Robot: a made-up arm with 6 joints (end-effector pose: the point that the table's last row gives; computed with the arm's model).
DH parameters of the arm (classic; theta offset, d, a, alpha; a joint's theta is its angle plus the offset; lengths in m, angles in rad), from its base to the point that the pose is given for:
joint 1: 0 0.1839 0 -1.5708
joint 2: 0.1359 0 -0.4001 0
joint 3: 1.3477 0 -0.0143 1.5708
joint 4: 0 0.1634 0 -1.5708
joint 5: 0 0 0 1.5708
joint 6: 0 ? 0 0
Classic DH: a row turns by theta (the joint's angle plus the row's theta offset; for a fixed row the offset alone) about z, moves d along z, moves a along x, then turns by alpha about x.
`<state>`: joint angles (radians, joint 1 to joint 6).
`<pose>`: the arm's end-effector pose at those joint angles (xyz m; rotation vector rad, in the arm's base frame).
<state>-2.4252 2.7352 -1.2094 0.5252 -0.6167 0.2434</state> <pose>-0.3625 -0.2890 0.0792 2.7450 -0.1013 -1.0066</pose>
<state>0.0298 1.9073 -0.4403 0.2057 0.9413 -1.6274</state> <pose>0.1805 0.0168 0.3319 1.7293 -1.9121 -0.8308</pose>
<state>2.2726 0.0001 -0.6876 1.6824 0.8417 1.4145</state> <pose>0.1290 -0.2322 0.3991 0.4608 -0.9209 -0.5024</pose>
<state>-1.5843 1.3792 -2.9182 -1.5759 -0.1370 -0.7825</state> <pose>0.0101 0.0492 0.8144 0.1348 0.1298 2.3315</pose>
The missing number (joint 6, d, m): 0.0694
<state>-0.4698 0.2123 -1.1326 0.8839 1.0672 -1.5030</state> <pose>-0.2020 0.1553 0.4739 -0.9350 1.1628 -0.6457</pose>
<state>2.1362 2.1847 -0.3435 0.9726 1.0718 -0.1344</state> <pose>-0.1589 0.1564 0.2870 1.1646 -1.6931 0.8129</pose>
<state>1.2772 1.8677 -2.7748 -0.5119 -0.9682 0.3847</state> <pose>0.0382 0.2230 0.7520 -0.1692 -0.5330 1.2533</pose>
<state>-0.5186 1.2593 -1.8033 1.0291 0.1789 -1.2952</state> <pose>0.1029 -0.0466 0.7210 -0.0123 1.0596 -0.6392</pose>
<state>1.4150 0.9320 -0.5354 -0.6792 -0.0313 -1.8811</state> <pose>0.0039 0.0336 0.4788 -1.7579 -0.7937 -0.7667</pose>
